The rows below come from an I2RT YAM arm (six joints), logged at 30 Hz.
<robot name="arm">
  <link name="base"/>
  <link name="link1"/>
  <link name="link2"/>
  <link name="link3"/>
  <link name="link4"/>
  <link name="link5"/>
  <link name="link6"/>
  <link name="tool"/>
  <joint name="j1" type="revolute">
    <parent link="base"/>
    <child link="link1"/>
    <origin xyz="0 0 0.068"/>
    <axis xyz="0 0 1"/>
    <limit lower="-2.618" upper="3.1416"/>
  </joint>
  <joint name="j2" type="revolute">
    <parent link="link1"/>
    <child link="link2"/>
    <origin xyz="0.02 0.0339 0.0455"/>
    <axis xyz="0 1 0"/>
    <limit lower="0" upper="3.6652"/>
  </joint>
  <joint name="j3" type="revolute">
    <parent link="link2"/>
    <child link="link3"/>
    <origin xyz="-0.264 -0.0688 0"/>
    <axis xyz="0 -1 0"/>
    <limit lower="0" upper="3.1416"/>
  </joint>
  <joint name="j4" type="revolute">
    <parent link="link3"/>
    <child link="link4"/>
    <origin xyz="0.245 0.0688 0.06"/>
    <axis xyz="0 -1 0"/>
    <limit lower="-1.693" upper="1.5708"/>
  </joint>
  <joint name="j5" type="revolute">
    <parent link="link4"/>
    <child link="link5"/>
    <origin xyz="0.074 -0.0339 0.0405"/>
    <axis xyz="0 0 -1"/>
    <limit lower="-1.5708" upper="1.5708"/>
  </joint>
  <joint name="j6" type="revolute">
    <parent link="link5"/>
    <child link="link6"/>
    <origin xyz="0.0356 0 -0.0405"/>
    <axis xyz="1 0 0"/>
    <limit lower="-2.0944" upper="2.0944"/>
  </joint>
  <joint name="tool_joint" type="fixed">
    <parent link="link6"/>
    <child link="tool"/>
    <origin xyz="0 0 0" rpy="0 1.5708 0"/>
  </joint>
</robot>
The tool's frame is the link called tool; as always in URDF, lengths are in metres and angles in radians.
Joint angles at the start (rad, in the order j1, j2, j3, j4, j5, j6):
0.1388, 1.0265, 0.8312, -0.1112, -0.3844, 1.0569
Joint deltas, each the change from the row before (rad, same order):
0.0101, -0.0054, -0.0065, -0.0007, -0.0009, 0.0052
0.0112, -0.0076, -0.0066, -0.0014, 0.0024, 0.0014
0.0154, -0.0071, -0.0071, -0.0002, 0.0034, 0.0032
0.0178, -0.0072, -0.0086, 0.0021, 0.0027, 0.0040
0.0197, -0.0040, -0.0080, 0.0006, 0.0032, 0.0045
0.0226, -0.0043, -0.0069, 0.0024, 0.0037, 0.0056
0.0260, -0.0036, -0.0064, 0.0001, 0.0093, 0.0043
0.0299, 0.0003, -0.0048, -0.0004, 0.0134, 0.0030
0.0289, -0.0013, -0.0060, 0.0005, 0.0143, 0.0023
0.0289, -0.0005, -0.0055, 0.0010, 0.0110, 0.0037
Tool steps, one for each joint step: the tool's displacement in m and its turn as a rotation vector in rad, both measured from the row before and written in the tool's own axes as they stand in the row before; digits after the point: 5 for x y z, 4 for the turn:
0.00305, -0.00009, -0.00002, -0.0027, 0.0106, 0.0030
0.00323, 0.00022, -0.00045, -0.0026, 0.0080, -0.0016
0.00401, 0.00048, 0.00001, -0.0038, 0.0108, -0.0011
0.00457, 0.00047, 0.00027, -0.0057, 0.0131, -0.0013
0.00486, 0.00013, 0.00110, -0.0027, 0.0162, 0.0002
0.00517, 0.00094, 0.00112, -0.0060, 0.0170, -0.0008
0.00569, 0.00097, 0.00146, -0.0025, 0.0162, -0.0022
0.00610, 0.00109, 0.00245, 0.0004, 0.0172, -0.0038
0.00603, 0.00093, 0.00203, 0.0001, 0.0149, -0.0049
0.00605, 0.00106, 0.00210, -0.0015, 0.0177, -0.0038

